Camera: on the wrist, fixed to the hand. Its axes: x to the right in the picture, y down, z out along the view.
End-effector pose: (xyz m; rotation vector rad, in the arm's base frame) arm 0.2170 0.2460 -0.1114 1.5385 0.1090 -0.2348
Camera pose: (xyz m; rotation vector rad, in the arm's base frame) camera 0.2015 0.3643 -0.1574 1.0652 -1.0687 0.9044
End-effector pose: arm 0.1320 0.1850 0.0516 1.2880 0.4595 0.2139
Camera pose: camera 0.0617 0.2694 -0.0139 1.2200 -0.7182 1.4286
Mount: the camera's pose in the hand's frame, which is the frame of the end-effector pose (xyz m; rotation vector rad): -0.0149 -0.0464 -0.1182 -0.1783 -0.0886 1.5447
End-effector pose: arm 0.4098 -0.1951 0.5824 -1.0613 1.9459 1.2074
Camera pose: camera 0.4477 -0.3106 0.6220 -0.6497 -2.2210 -1.8024
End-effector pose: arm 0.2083 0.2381 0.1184 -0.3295 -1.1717 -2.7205
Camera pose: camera 0.1956 0.1842 0.0032 -0.8898 -0.2984 -1.3962
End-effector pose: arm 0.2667 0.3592 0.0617 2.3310 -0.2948 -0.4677
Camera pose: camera 0.3055 0.4703 0.1118 1.3044 -1.7589 0.1950
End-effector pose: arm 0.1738 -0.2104 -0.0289 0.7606 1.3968 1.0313
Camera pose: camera 0.0646 -0.2599 -0.0734 1.7724 0.4008 2.1629
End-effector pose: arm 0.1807 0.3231 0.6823 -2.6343 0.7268 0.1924
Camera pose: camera 0.1950 0.3177 0.8092 -1.5515 2.5543 0.7610
